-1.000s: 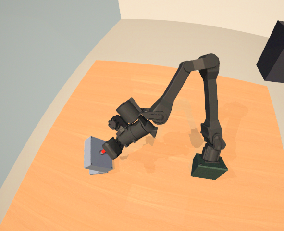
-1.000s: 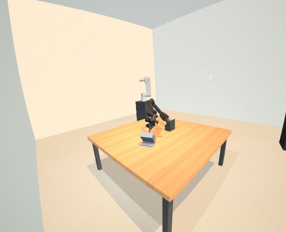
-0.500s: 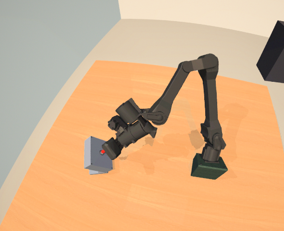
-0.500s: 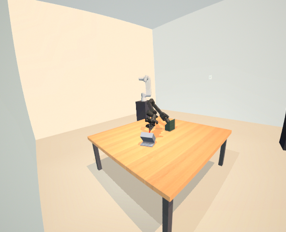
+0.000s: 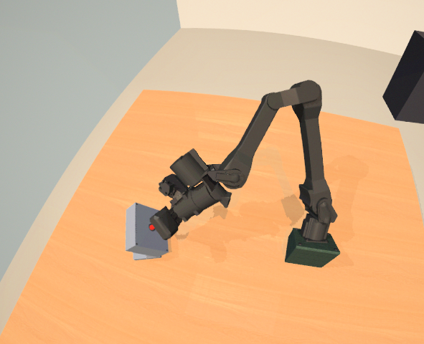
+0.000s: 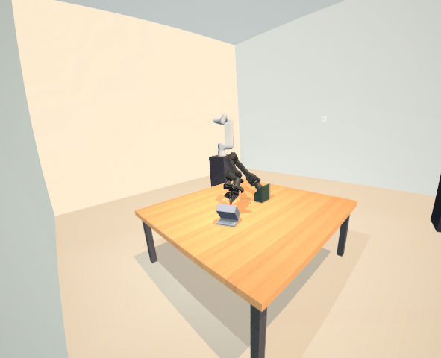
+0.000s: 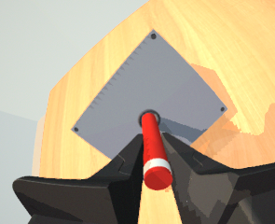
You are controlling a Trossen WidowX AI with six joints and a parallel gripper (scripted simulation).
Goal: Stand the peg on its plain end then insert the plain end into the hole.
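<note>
The grey sloped panel lies 50 mm ahead of my gripper tip, 10 mm to the left of it and 40 mm below it. Also, from my gripper tip: red peg: 10 mm behind, 10 mm above.
</note>
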